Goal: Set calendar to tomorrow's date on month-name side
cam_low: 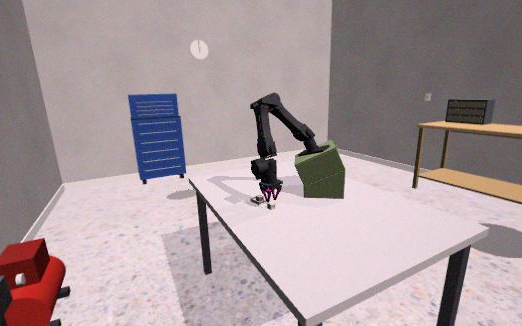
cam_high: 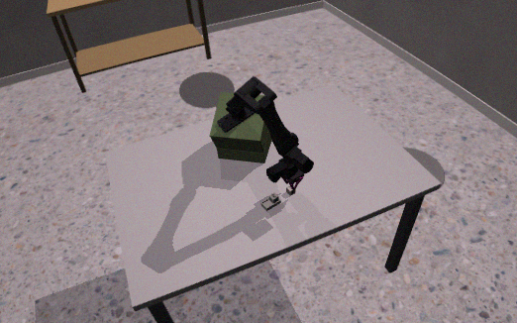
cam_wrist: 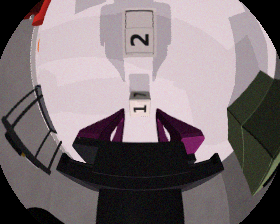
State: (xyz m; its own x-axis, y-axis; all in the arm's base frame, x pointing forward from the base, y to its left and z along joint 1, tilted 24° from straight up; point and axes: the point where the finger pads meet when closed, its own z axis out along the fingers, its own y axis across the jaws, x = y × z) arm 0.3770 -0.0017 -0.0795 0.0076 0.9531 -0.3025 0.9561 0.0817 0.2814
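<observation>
Now: hand 3 cm above the white cube. Also, from my hand: calendar tray 11 cm to the right, 4 cm below.
</observation>
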